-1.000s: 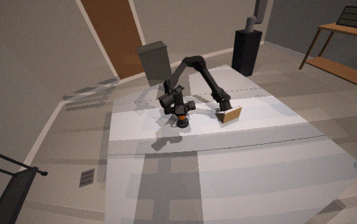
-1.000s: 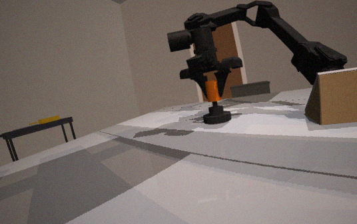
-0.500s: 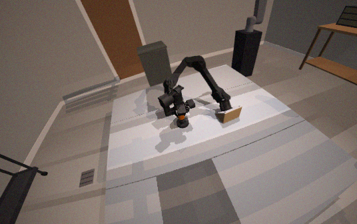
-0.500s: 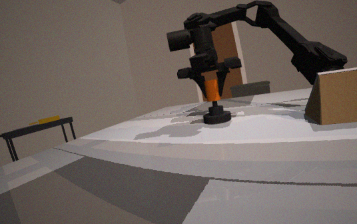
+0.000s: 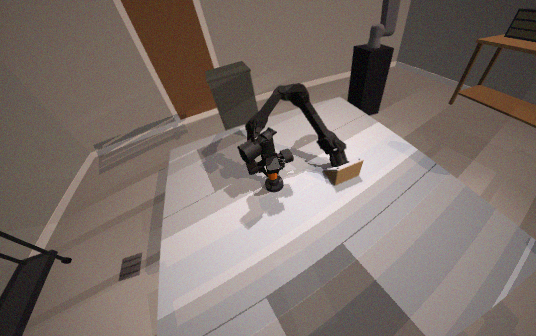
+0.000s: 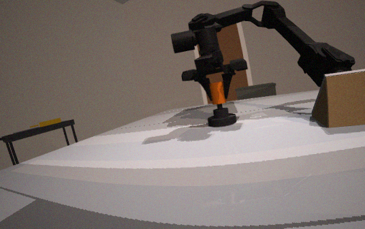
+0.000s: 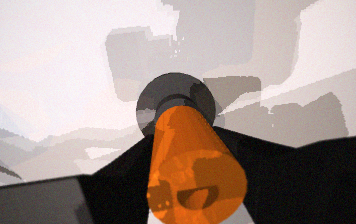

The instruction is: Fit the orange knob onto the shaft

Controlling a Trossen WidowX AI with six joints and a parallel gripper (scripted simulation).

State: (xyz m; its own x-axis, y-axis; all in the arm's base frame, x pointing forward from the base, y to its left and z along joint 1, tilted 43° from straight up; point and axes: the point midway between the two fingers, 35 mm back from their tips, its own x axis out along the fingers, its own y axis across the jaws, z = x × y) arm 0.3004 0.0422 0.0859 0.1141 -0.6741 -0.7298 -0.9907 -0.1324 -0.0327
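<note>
Now: the orange knob 20 mm above my gripper tip. Also, from my gripper tip: round pedestal: 40 mm below.
</note>
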